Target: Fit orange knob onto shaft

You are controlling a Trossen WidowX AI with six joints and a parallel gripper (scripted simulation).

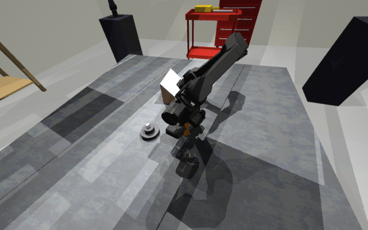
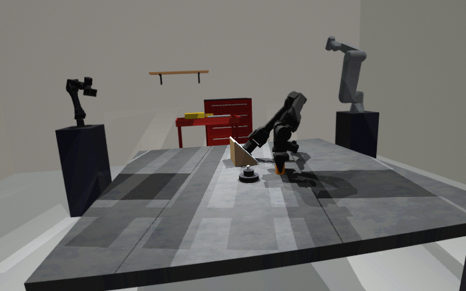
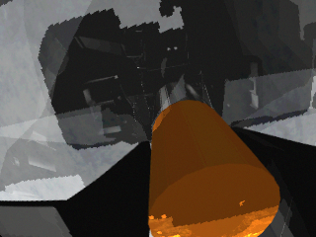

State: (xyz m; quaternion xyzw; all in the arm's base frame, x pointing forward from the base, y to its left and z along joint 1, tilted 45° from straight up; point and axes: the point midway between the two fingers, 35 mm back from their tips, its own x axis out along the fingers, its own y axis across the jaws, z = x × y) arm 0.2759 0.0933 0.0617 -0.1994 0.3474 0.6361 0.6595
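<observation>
Right now my gripper tip is 50 mm short of the round pedestal, 150 mm to the left of it and 20 mm below it. Also, from my gripper tip: orange knob (30 mm above).
</observation>
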